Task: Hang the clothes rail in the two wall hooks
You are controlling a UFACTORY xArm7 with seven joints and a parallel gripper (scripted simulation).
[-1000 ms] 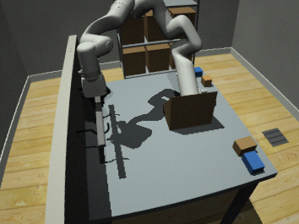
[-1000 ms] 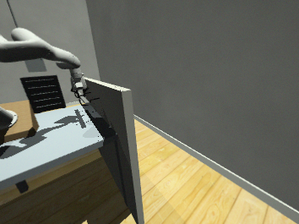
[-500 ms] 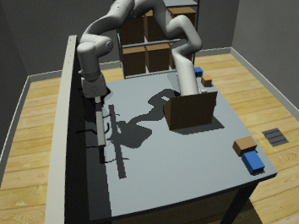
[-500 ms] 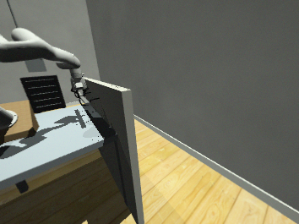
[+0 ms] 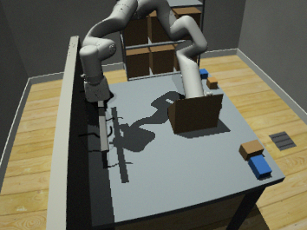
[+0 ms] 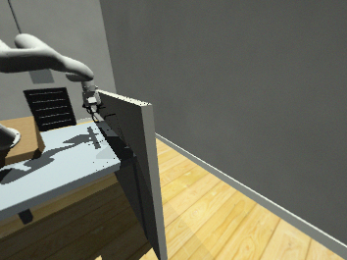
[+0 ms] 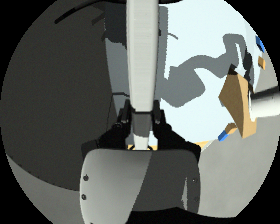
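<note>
Right now the clothes rail is 1 cm below my hand. The rest, counted from my hand: wall panel: 41 cm below, 12 cm ahead, 1 cm to the right; then brown block: 61 cm behind, 32 cm to the left, 16 cm below.
</note>
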